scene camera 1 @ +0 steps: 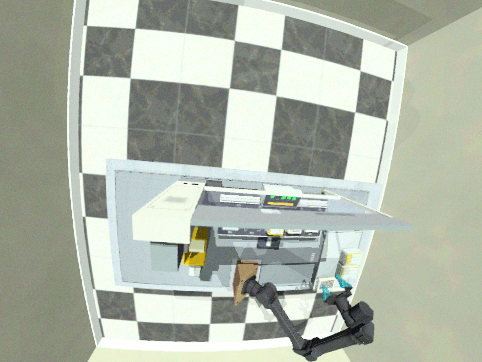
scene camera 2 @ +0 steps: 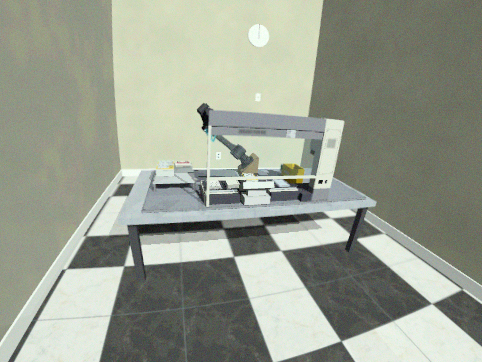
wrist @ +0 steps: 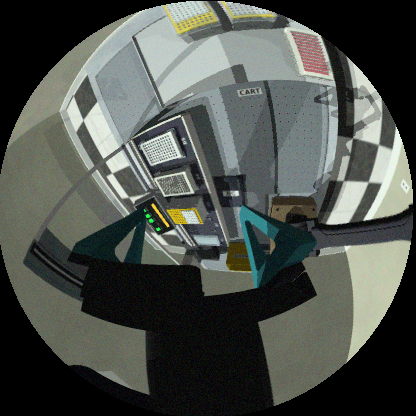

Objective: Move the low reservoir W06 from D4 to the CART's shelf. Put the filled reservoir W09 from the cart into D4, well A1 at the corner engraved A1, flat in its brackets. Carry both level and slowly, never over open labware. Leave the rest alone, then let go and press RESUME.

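Places are measured from the arm's base along level axes (x right, y ahead, z up), in centimetres.
Pixels of known places: gripper, fingertip midpoint: (scene camera 1: pixel 329 279) (scene camera 2: pixel 211 140) (wrist: pixel 192 210); arm's base, link origin: (scene camera 1: pixel 247 284).
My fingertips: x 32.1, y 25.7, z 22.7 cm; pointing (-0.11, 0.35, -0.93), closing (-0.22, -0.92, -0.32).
Ahead of a thing's pixels: the offset from my fingertips to its top centre. "spot": to the spot under its first point.
My gripper (scene camera 1: pixel 331 281) (scene camera 2: pixel 210 135) (wrist: pixel 192 210) is open and empty, high above the bench at the cart side. A white-rimmed reservoir with red-filled channels @[dx +23.4, dy -21.8, dz -23.1 cm] (scene camera 1: pixel 326 284) (scene camera 2: pixel 183 163) (wrist: pixel 309 54) lies flat on the cart's shelf @[spot: dx +25.1, dy +8.9, dz -26.3 cm] (scene camera 2: pixel 175 178) (wrist: pixel 200 55); its label is unreadable. On the deck's front row, the wrist view shows a white plate @[dx -1.9, dy +19.8, dz -25.2 cm] (wrist: pixel 161 148), a grey plate @[dx -14.2, dy +18.0, dz -23.5 cm] (wrist: pixel 174 184), a yellow-and-white rack @[dx -26.5, dy +16.3, dz -20.2 cm] (wrist: pixel 185 216) and a pale, low piece @[dx -51.0, dy +12.9, dz -25.2 cm] (wrist: pixel 206 240). I cannot tell which slot is D4 or confirm W06. A panel with green lights (scene camera 1: pixel 281 200) (wrist: pixel 154 216) stands behind them; RESUME is unreadable.
Two yellow-edged racks (wrist: pixel 190 17) (wrist: pixel 248 10) stand on the cart. The machine's overhead beam @[spot: dx -38.6, dy +34.3, dz +18.8 cm] (scene camera 1: pixel 300 218) (scene camera 2: pixel 270 121) spans the deck. A yellow bin @[dx -67.1, dy -6.7, dz -18.8 cm] (scene camera 2: pixel 292 172) (wrist: pixel 239 256) and the brown arm mount (scene camera 1: pixel 243 272) (wrist: pixel 295 202) stand farther along the bench.
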